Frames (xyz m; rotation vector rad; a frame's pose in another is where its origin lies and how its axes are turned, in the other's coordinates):
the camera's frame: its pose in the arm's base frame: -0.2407 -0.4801 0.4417 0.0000 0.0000 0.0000
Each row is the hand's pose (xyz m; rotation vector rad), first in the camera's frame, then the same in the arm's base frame.
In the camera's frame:
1: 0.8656 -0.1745 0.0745 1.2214 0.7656 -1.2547
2: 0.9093 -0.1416 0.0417 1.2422 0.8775 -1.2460
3: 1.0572 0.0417 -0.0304 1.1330 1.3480 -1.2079
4: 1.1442 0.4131 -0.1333 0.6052 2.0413 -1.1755
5: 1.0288 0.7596 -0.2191 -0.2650 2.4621 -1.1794
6: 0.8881 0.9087 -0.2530 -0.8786 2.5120 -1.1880
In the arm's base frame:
1: 0.6249 -0.6546 0.5162 1.2214 0.7656 -1.2547
2: 0.6686 -0.6217 0.4834 1.2422 0.8775 -1.2460
3: 0.8165 -0.4384 0.4113 1.1330 1.3480 -1.2079
4: 0.9035 -0.0670 0.3084 0.6052 2.0413 -1.1755
5: 0.7881 0.2795 0.2226 -0.2650 2.4621 -1.1794
6: 0.6474 0.4286 0.1887 -0.8786 2.5120 -1.1880

